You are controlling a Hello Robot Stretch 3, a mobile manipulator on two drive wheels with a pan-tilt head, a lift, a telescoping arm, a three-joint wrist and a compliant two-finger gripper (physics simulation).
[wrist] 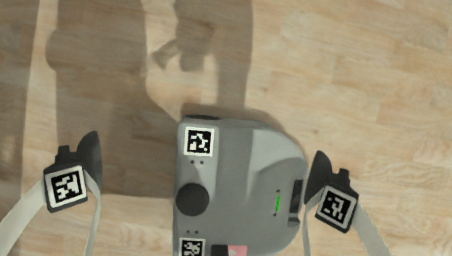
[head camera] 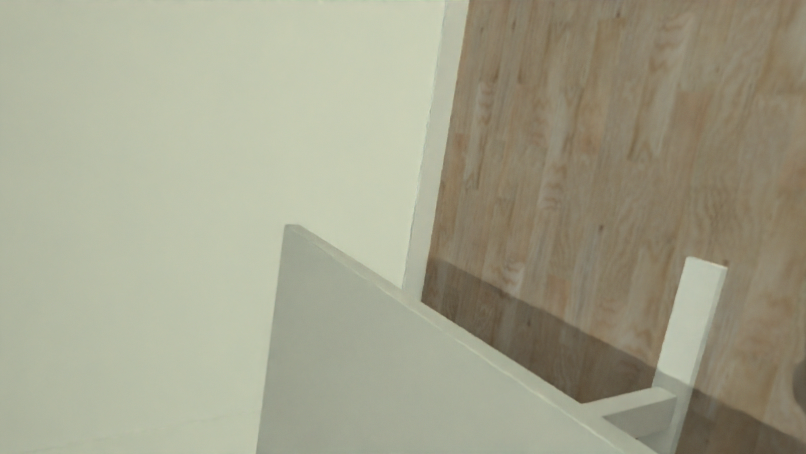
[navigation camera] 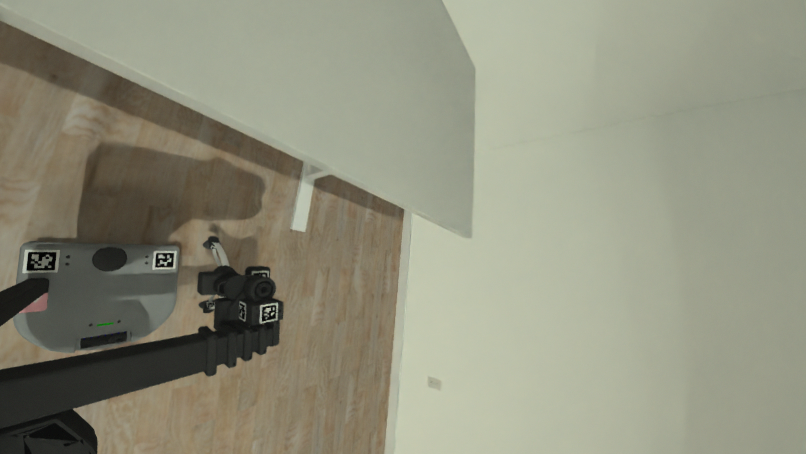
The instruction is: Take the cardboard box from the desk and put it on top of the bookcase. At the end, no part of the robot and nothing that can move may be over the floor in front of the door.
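Where they show: gripper, fingertip midpoint: [wrist: 207, 160]; robot's base, origin of the base link: [wrist: 198, 173] [navigation camera: 110, 257].
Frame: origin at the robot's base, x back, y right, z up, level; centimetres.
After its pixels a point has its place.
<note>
The end of the pale grey desk [head camera: 383, 372] {x -22.1, y 54.3, z 95.1 cm} [navigation camera: 338, 84] {x -32.2, y 22.4, z 95.1 cm} shows at the bottom of the head camera view and along the top of the navigation view. The cardboard box, the bookcase and the door do not show in the views. My gripper [navigation camera: 207, 274] {x 2.1, y 18.8, z 47.3 cm} [wrist: 207, 160] {x 2.1, y 18.8, z 47.3 cm} is open, with its two fingertips wide apart and no object between them. It hangs over the wooden floor beside my base, apart from the desk, and points back over the base in the wrist view.
A white desk leg [head camera: 689, 321] [navigation camera: 302, 203] reaches out from under the desk onto the floor [head camera: 564, 140] {x 12.1, y 114.3, z 0.1 cm} [navigation camera: 321, 315] {x 36.1, y 88.6, z 0.1 cm}. A pale wall [head camera: 197, 140] {x 3.1, y 169.5, z 85.4 cm} [navigation camera: 535, 315] {x 34.9, y 166.1, z 106.6 cm} with a small socket [navigation camera: 433, 382] {x 94.1, y 159.3, z 39.4 cm} stands past the desk's end. My grey base [navigation camera: 129, 293] {x 10.4, y 4.9, z 16.0 cm} [wrist: 235, 185] {x 8.8, y 3.8, z 16.0 cm} lies below my arm [navigation camera: 112, 366] {x 8.9, y 1.2, z 82.5 cm}.
</note>
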